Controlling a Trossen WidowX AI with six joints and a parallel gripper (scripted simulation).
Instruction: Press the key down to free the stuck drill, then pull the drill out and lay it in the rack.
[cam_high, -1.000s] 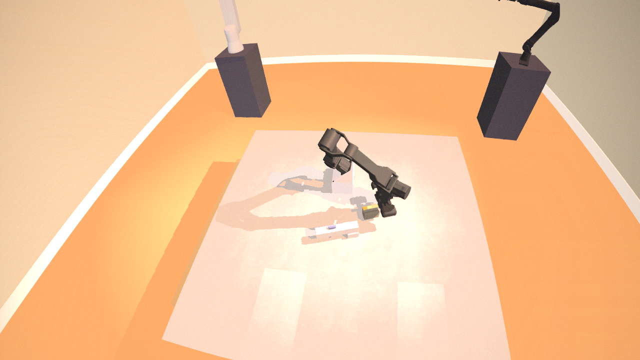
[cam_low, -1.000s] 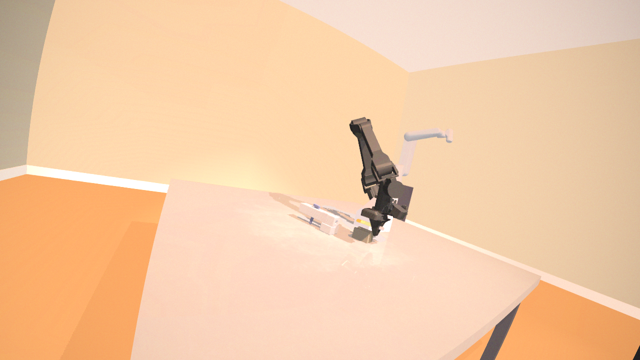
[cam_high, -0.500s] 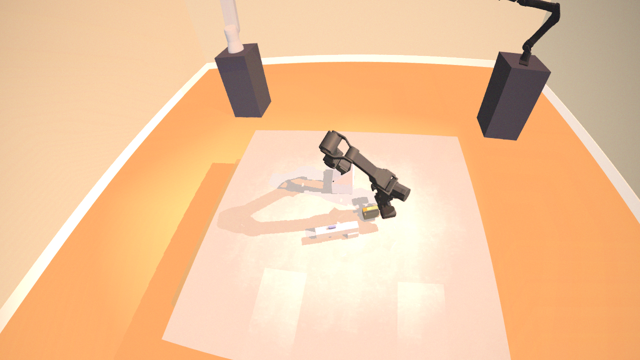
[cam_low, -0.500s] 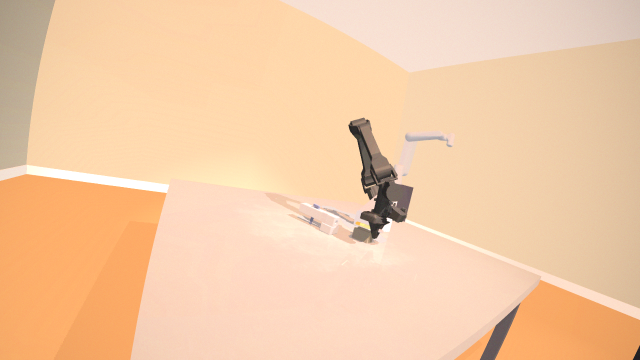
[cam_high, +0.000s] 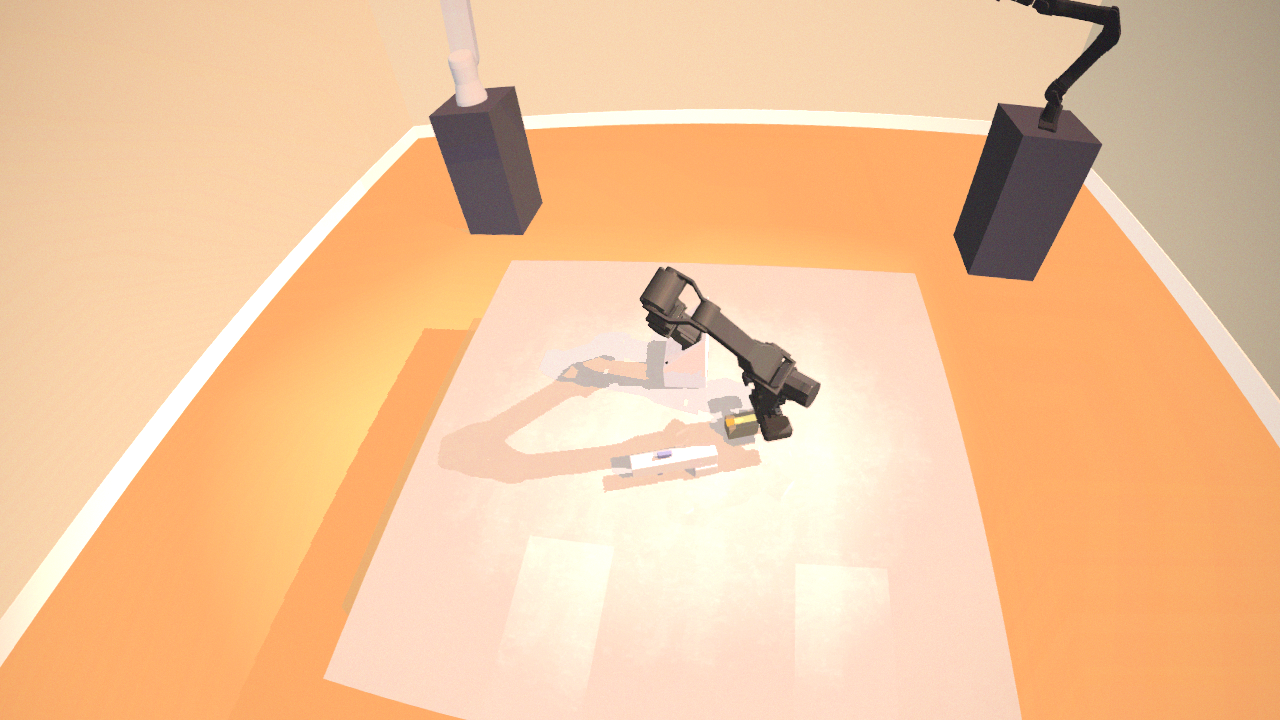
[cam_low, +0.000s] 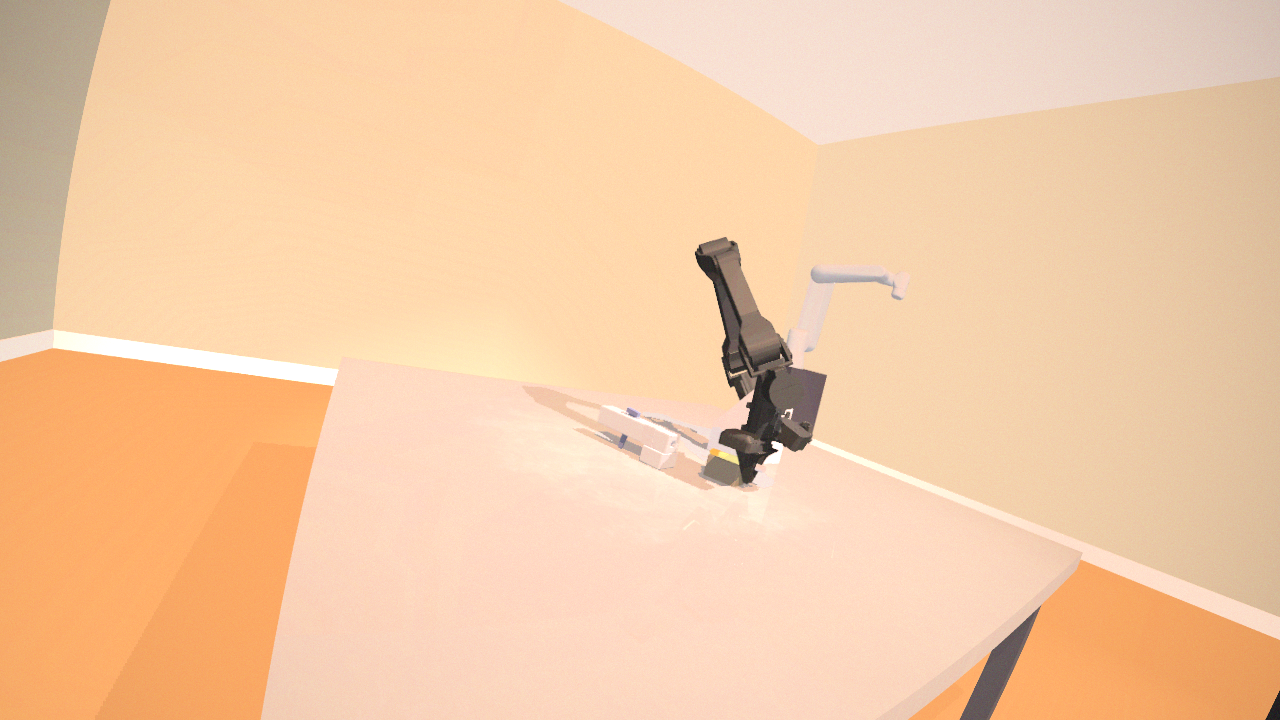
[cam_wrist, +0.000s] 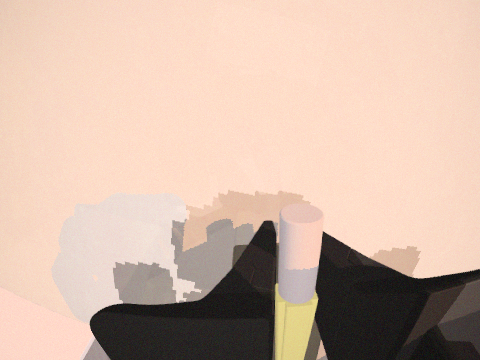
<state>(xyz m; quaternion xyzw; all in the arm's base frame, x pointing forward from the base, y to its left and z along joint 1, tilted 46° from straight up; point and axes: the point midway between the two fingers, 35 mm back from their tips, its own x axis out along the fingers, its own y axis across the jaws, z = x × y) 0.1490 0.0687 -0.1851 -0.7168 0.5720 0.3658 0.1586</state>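
Now: gripper tip 4 cm to the left of the yellow drill, 3 cm below it and 1 cm short of it. From my gripper tip the other things lie so: small purple piece (21 cm to the right, 15 cm ahead, 4 cm above); olive-brown block (5 cm to the right, 1 cm ahead, 1 cm above).
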